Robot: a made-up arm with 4 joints. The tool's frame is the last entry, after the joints. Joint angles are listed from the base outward.
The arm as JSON. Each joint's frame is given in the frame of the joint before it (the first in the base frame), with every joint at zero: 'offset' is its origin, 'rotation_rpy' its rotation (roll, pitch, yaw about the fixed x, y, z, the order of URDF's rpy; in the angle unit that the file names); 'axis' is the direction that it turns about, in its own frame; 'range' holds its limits. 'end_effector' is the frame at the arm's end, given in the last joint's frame.
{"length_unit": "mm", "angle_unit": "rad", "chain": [
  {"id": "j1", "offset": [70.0, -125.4, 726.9], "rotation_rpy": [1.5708, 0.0, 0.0], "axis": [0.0, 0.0, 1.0], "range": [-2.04, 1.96]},
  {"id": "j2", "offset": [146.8, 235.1, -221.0], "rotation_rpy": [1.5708, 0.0, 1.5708], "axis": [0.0, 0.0, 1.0], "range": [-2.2, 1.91]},
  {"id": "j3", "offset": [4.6, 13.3, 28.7], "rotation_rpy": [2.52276, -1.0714, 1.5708], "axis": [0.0, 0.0, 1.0], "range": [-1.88, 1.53]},
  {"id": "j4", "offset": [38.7, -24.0, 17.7], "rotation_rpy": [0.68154, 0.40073, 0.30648], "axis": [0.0, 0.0, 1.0], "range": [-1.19, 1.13]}
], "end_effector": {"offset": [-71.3, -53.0, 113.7], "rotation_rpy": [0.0, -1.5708, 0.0]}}
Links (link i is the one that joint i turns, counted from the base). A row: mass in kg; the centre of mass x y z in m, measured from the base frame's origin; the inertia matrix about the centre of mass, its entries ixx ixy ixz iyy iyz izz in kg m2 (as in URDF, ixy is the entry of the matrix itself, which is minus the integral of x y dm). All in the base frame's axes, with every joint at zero. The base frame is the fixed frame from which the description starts. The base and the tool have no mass.
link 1: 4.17; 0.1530 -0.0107 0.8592; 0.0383 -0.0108 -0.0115 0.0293 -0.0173 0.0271
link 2: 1.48; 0.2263 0.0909 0.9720; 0.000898 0 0 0.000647 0 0.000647
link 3: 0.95; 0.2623 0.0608 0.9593; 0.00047 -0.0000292 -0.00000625 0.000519 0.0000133 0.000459
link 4: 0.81; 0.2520 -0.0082 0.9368; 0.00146 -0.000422 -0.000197 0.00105 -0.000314 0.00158
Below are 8 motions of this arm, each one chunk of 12 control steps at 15 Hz.
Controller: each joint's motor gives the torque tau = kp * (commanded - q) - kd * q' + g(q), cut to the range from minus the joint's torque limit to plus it. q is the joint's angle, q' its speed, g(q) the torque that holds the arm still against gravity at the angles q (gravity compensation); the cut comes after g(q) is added. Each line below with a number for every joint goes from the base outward.
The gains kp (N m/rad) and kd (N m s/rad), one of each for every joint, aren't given. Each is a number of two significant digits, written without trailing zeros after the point. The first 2 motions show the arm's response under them.
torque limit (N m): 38 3.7 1.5 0.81
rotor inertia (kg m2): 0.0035 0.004 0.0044 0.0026
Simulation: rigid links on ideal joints. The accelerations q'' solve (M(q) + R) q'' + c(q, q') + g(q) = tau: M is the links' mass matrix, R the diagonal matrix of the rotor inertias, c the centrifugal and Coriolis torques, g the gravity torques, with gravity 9.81 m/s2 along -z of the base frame. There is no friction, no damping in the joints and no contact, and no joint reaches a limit. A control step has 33 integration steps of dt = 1/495 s. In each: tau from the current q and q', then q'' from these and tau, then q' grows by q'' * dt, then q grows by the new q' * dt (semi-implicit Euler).
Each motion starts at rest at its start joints. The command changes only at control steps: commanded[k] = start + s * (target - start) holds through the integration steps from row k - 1 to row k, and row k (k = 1, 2, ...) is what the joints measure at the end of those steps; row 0 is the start. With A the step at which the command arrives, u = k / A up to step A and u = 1 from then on. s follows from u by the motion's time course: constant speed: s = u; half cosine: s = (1 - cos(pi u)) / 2; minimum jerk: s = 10 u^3 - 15 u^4 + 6 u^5; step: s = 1 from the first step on.
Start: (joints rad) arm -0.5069 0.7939 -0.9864 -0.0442
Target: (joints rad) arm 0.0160 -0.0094 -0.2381 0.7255
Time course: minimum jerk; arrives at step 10
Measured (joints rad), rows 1 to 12:
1: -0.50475 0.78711 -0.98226 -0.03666
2: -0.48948 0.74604 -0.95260 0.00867
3: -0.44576 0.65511 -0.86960 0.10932
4: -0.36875 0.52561 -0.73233 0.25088
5: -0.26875 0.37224 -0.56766 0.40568
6: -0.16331 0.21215 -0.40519 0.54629
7: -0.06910 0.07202 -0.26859 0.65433
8: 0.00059 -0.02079 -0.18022 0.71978
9: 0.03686 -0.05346 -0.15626 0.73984
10: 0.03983 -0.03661 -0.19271 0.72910
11: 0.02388 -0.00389 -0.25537 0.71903
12: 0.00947 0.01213 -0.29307 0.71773
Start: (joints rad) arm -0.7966 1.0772 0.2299 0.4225
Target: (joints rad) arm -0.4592 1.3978 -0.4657 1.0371
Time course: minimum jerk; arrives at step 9
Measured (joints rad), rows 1 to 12:
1: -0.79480 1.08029 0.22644 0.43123
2: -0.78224 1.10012 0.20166 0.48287
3: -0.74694 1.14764 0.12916 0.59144
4: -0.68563 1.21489 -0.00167 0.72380
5: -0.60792 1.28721 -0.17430 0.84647
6: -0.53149 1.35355 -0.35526 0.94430
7: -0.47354 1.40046 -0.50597 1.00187
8: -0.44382 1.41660 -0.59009 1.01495
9: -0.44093 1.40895 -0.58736 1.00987
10: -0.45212 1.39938 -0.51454 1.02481
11: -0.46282 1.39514 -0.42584 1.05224
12: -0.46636 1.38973 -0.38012 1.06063
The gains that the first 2 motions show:
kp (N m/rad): 100 10 2.9 3
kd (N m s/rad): 4 0.17 0.065 0.037
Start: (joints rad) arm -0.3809 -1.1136 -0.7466 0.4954
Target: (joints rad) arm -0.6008 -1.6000 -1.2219 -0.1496
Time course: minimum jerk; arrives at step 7
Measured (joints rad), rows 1 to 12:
1: -0.38347 -1.12543 -0.75372 0.48167
2: -0.39972 -1.19200 -0.79851 0.39944
3: -0.43987 -1.32283 -0.90778 0.22160
4: -0.50027 -1.46317 -1.06587 0.01551
5: -0.56450 -1.56211 -1.21386 -0.12844
6: -0.61078 -1.60575 -1.28675 -0.17865
7: -0.62508 -1.60340 -1.26659 -0.16223
8: -0.61457 -1.59562 -1.20154 -0.13788
9: -0.59977 -1.59918 -1.16730 -0.13867
10: -0.59371 -1.60163 -1.19313 -0.14899
11: -0.59581 -1.59992 -1.24106 -0.15246
12: -0.59994 -1.60017 -1.26065 -0.15371

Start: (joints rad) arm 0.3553 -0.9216 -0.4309 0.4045
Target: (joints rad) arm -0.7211 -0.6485 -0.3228 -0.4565
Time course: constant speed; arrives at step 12
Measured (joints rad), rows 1 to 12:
1: 0.31834 -0.92169 -0.45706 0.31147
2: 0.22593 -0.89459 -0.49337 0.18988
3: 0.10755 -0.84957 -0.46901 0.14839
4: -0.00525 -0.81749 -0.37045 0.11433
5: -0.10135 -0.80574 -0.28003 0.04175
6: -0.18537 -0.79383 -0.26998 -0.04202
7: -0.26631 -0.76373 -0.32843 -0.12103
8: -0.35063 -0.72969 -0.39087 -0.19535
9: -0.43938 -0.70907 -0.40077 -0.27029
10: -0.53056 -0.69486 -0.35402 -0.34372
11: -0.62271 -0.67575 -0.29480 -0.41059
12: -0.71484 -0.65111 -0.26715 -0.47781

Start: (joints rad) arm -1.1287 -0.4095 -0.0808 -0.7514
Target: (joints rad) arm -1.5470 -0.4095 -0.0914 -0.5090
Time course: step
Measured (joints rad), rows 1 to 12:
1: -1.30319 -0.56934 -0.25866 -0.52636
2: -1.55619 -0.44382 -0.14165 -0.53462
3: -1.68247 -0.28721 0.16459 -0.46040
4: -1.66542 -0.34733 0.19202 -0.32442
5: -1.57888 -0.44075 0.02616 -0.51475
6: -1.50751 -0.47351 -0.17714 -0.63600
7: -1.49159 -0.43457 -0.27404 -0.51999
8: -1.51964 -0.38239 -0.21340 -0.46731
9: -1.55509 -0.38977 -0.07896 -0.50516
10: -1.56941 -0.41823 0.01310 -0.51049
11: -1.56198 -0.41955 0.00708 -0.49850
12: -1.54841 -0.40938 -0.07419 -0.50512

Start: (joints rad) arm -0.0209 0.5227 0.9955 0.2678
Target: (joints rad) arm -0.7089 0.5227 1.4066 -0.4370
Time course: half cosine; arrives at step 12
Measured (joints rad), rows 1 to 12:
1: -0.02601 0.52054 1.00590 0.25200
2: -0.04811 0.51424 1.04300 0.20542
3: -0.09568 0.50750 1.10408 0.14229
4: -0.16752 0.50505 1.16760 0.07238
5: -0.25606 0.50779 1.21353 -0.01250
6: -0.35235 0.51470 1.23890 -0.10930
7: -0.44855 0.52290 1.25769 -0.20313
8: -0.53795 0.52845 1.28519 -0.28528
9: -0.61449 0.52999 1.32272 -0.35297
10: -0.67321 0.52958 1.35821 -0.40244
11: -0.71085 0.52990 1.37829 -0.43027
12: -0.72565 0.53161 1.37793 -0.43499

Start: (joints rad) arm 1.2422 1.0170 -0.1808 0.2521
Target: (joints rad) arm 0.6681 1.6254 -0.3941 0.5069
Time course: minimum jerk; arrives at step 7
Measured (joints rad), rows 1 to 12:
1: 1.23629 1.02691 -0.18339 0.25539
2: 1.19657 1.08956 -0.20169 0.27959
3: 1.08966 1.24142 -0.25181 0.34771
4: 0.92087 1.44628 -0.32577 0.44140
5: 0.74809 1.60443 -0.38079 0.50553
6: 0.63940 1.64880 -0.36909 0.52426
7: 0.61727 1.61792 -0.30850 0.52460
8: 0.64575 1.59895 -0.27974 0.52236
9: 0.67436 1.61737 -0.33352 0.51727
10: 0.68153 1.63899 -0.43450 0.50280
11: 0.67571 1.63890 -0.49501 0.48610
12: 0.66981 1.62825 -0.46887 0.48866

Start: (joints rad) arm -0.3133 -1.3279 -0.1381 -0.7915
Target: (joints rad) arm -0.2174 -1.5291 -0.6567 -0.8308
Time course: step
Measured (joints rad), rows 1 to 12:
1: -0.28673 -1.52846 -0.39234 -0.76226
2: -0.22437 -1.60975 -0.73261 -0.89826
3: -0.17779 -1.51444 -0.89294 -0.86558
4: -0.17428 -1.50353 -0.82612 -0.75477
5: -0.19899 -1.53299 -0.65778 -0.82002
6: -0.22636 -1.54085 -0.54353 -0.87599
7: -0.23910 -1.53527 -0.54898 -0.82912
8: -0.23328 -1.52111 -0.62430 -0.81042
9: -0.21879 -1.52345 -0.69334 -0.83406
10: -0.20837 -1.53408 -0.71131 -0.83839
11: -0.20759 -1.53133 -0.68488 -0.82753
12: -0.21364 -1.52617 -0.65015 -0.82643

